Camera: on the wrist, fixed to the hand. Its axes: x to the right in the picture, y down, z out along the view.
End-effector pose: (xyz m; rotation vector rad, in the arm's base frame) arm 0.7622 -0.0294 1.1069 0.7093 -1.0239 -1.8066
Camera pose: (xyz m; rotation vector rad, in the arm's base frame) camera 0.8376 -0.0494 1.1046 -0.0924 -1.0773 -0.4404
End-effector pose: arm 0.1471 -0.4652 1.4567 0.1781 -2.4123 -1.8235
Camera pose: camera 0.1703 -0.5185 1.5089 -1.1860 -1.5611 -0.9304
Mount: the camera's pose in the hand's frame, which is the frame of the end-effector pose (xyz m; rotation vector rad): -0.0133 0.0352 -0.0684 0.0580 0.0501 1.4985
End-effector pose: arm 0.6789 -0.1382 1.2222 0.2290 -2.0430 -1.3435
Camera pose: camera 0.7386 -0.1670 1.2635 -1.0349 -1.4736 -0.2891
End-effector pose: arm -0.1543 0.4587 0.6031 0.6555 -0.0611 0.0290
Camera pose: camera -0.1659 0.5282 0.5695 0.5391 -0.4931 1.4912
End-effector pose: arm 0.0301 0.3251 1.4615 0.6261 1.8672 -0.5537
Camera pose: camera 0.0099 0.3928 1.4948 1.7804 0.9564 0.4113
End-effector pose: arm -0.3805 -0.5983 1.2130 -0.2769 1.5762 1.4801
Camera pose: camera -0.4292 -0.6549 1.2357 -1.0527 -1.7078 -2.1969
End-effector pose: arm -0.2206 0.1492 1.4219 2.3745 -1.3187 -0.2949
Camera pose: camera -0.2290 0.1607 1.4986 0.8581 -2.5685 0.2586
